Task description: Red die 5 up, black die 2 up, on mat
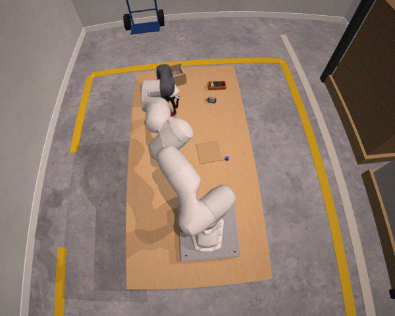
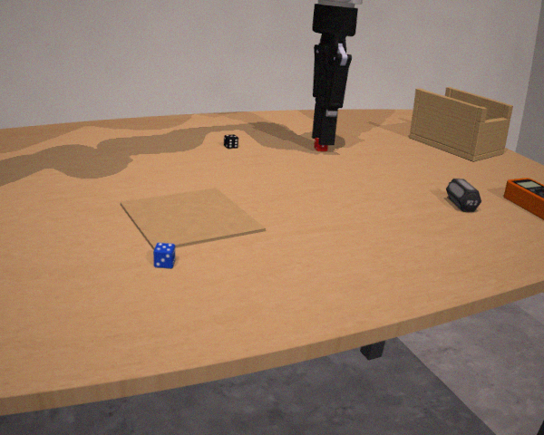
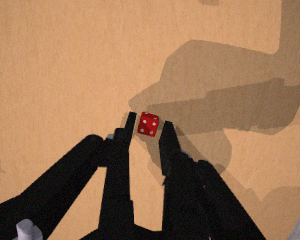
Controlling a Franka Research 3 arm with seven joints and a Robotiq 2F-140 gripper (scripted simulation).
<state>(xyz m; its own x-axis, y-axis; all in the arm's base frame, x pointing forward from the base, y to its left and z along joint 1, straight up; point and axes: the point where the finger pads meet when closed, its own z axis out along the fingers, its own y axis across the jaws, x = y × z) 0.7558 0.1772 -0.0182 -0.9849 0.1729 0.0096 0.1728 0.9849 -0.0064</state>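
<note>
Right now the red die is 4 cm below my hand. Also, from my hand: dark grey device: 10 cm ahead, 27 cm to the right, 3 cm below; then black die: 16 cm behind, 4 cm to the left, 4 cm below; then wooden box: 32 cm ahead, 1 cm to the right.
</note>
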